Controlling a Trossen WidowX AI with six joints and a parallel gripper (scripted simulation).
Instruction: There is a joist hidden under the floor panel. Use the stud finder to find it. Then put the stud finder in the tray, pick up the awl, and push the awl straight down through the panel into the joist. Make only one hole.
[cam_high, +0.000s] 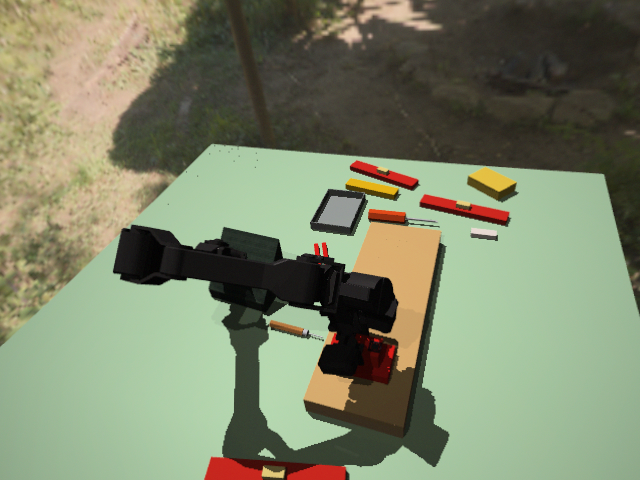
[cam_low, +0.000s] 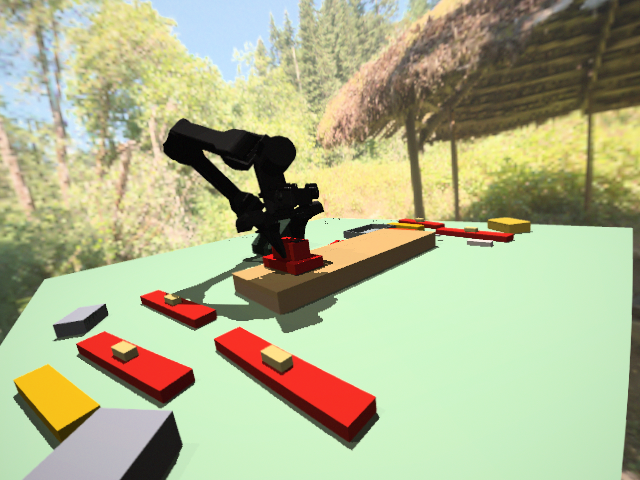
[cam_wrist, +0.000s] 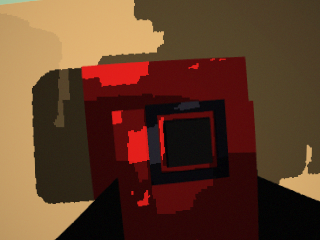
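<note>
My gripper tip is now 45 cm to the right of the tray, 27 cm past it and 5 cm above it. Also, from my gripper tip: red stud finder (2 cm above, 1 cm ahead); awl (16 cm behind, 6 cm below, 3 cm to the left); grey block (39 cm to the right, 12 cm behind, 5 cm below).
</note>
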